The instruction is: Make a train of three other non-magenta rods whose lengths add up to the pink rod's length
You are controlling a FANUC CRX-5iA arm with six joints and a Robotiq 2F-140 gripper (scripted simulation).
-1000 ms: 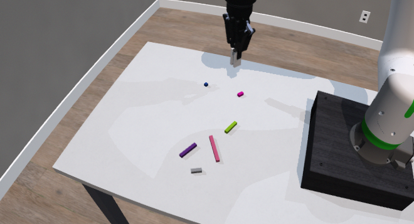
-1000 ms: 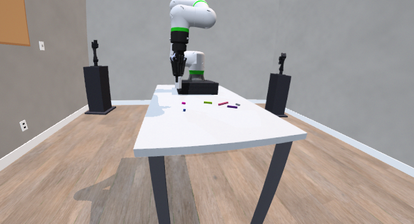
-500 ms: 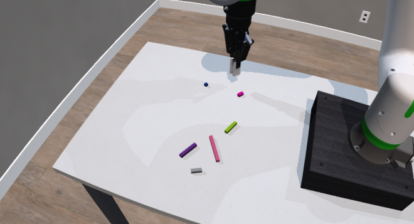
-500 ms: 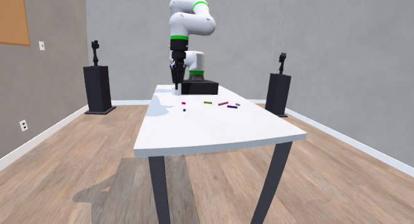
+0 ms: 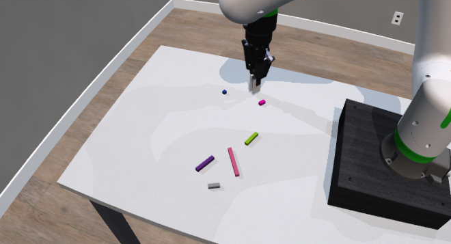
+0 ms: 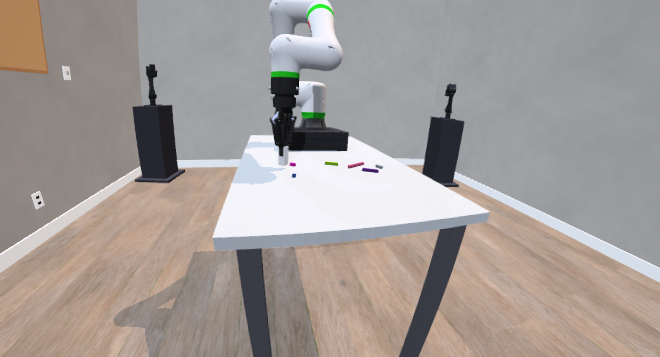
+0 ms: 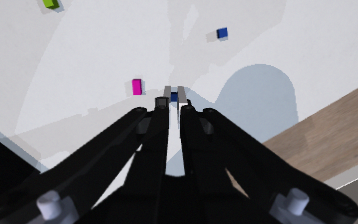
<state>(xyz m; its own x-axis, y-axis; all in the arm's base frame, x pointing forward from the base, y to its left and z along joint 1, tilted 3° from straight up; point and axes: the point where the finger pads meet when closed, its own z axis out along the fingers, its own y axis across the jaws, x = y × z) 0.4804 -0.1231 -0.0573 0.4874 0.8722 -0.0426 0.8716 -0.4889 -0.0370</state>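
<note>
The magenta rod lies 40 mm behind my hand, 30 mm to the left of it and 40 mm below it. Also, from my hand: lime rod (70 mm behind, 180 mm to the left, 40 mm below); pink rod (60 mm behind, 270 mm to the left, 40 mm below); purple rod (10 mm ahead, 310 mm to the left, 40 mm below).
</note>
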